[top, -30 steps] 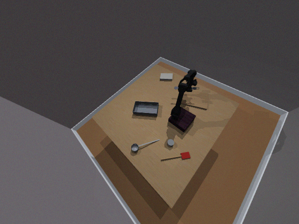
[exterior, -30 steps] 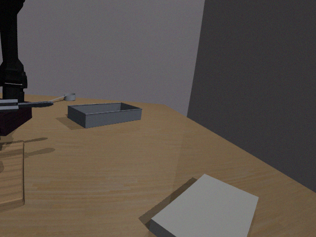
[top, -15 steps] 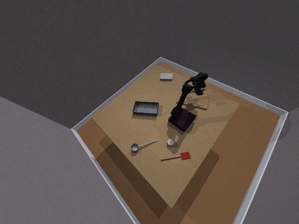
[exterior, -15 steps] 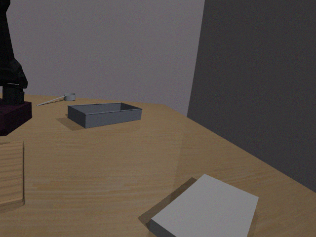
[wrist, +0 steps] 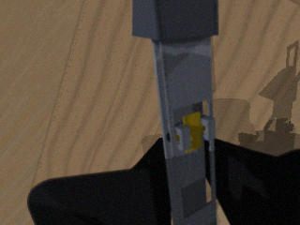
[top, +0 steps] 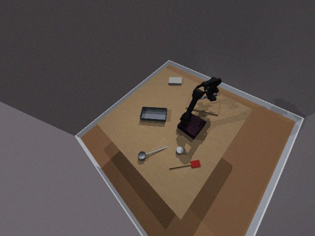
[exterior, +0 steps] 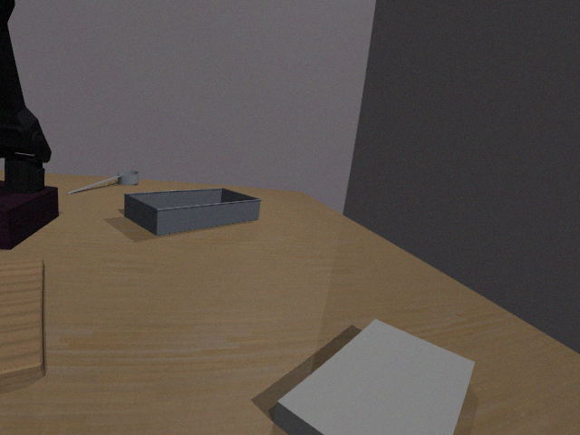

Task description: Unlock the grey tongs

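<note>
Now: gripper tip 10 mm past the yellow lock piece, 20 mm to the left of it and 40 mm below it. Also, from my gripper tip: roasting tin 380 mm ahead, 500 mm to the left, 80 mm below; wooden board 30 mm ahead, 10 mm to the left, 100 mm below; white block 540 mm ahead, 100 mm to the right, 90 mm below.
</note>
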